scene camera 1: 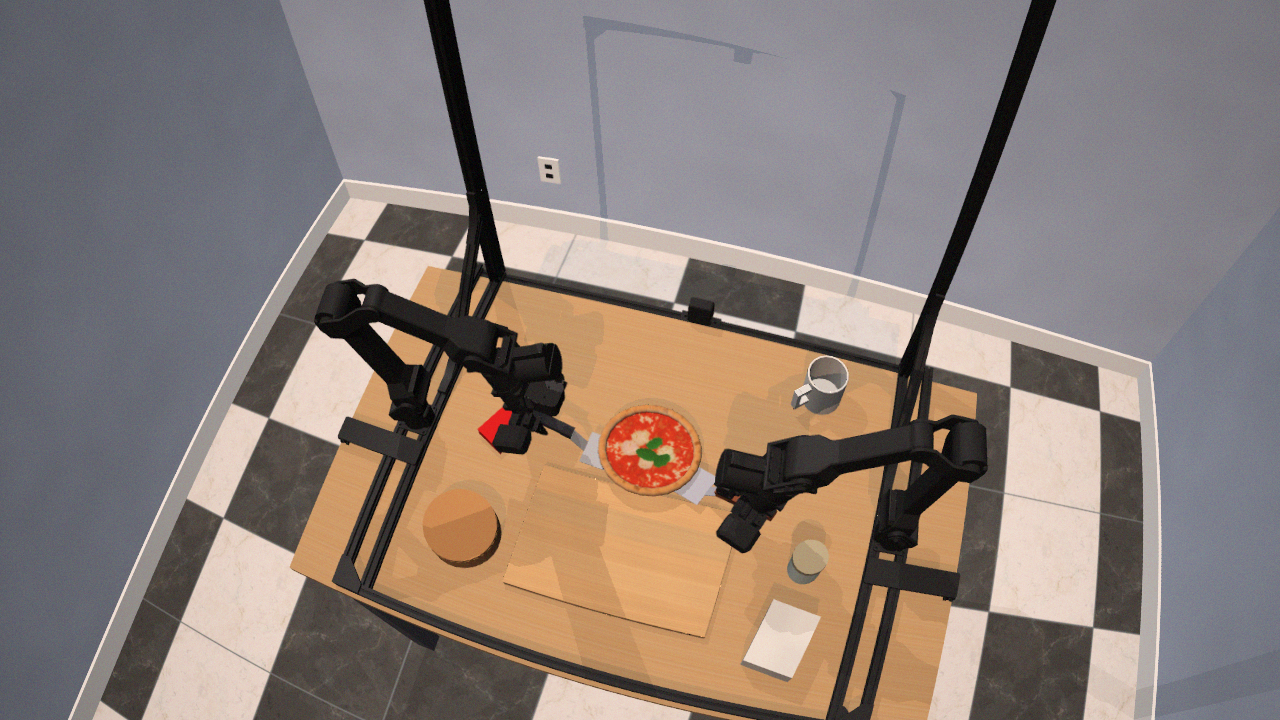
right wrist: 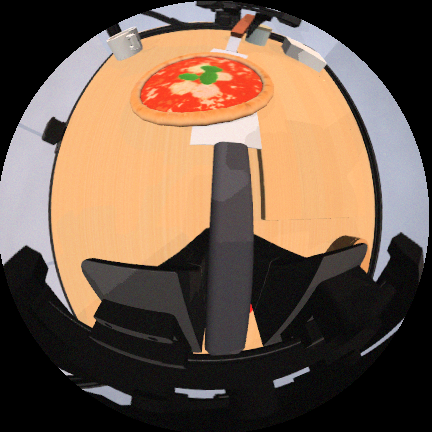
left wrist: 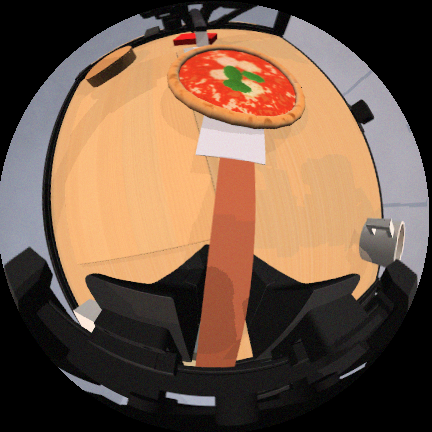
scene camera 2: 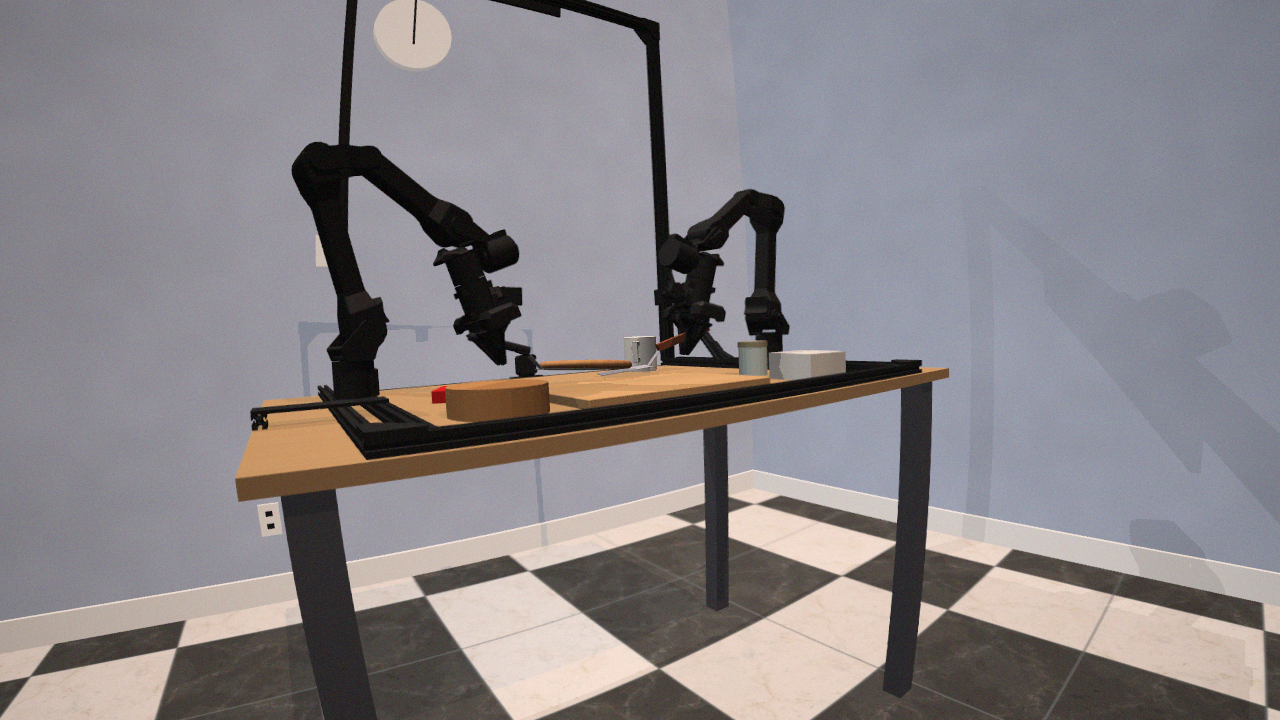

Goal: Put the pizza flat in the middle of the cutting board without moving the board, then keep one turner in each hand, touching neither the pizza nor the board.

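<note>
The pizza (scene camera 1: 650,450) (scene camera 2: 586,364) (left wrist: 235,85) (right wrist: 202,90) is level and raised above the table, bridging the blades of two turners. In scene camera 1 it lies across the back edge of the wooden cutting board (scene camera 1: 617,564) (scene camera 2: 662,387) (left wrist: 125,200) (right wrist: 310,180). My left gripper (scene camera 1: 735,501) (scene camera 2: 691,342) (left wrist: 222,250) is shut on the turner with the orange-brown handle (left wrist: 236,200), at the pizza's right in scene camera 1. My right gripper (scene camera 1: 539,426) (scene camera 2: 503,347) (right wrist: 222,232) is shut on the turner with the dark grey handle (right wrist: 231,200), at its left. The pizza hides the blade ends.
A red block (scene camera 1: 494,428) (left wrist: 195,38) lies below the right gripper. A round wooden block (scene camera 1: 459,526) (scene camera 2: 496,400) stands left of the board. A grey mug (scene camera 1: 823,385) (right wrist: 125,45) is at the back right. A jar (scene camera 1: 808,559) and a white box (scene camera 1: 781,640) stand right of the board.
</note>
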